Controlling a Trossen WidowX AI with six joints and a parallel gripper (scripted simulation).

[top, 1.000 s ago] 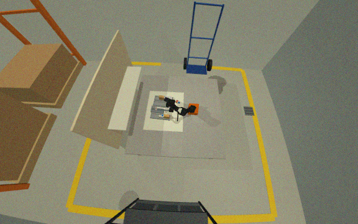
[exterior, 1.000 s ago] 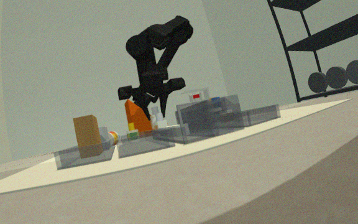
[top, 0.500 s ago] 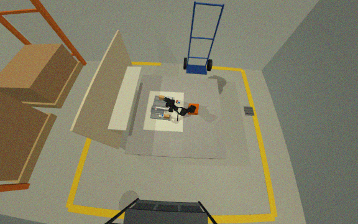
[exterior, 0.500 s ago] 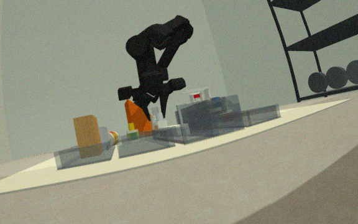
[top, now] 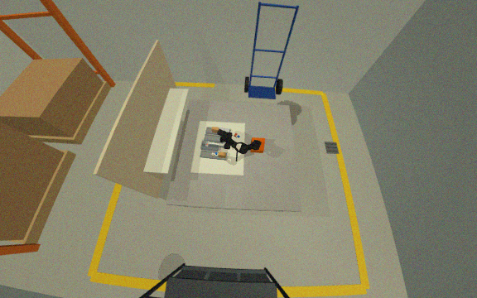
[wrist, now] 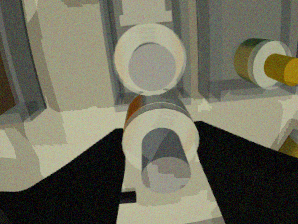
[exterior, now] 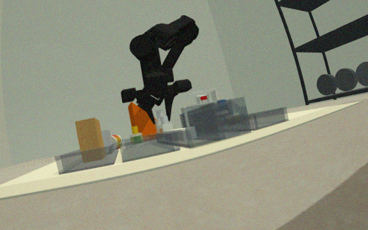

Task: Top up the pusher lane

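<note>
My gripper tip is 17 cm short of the grey housing, 3 cm to the right of it and 3 cm above it.
</note>
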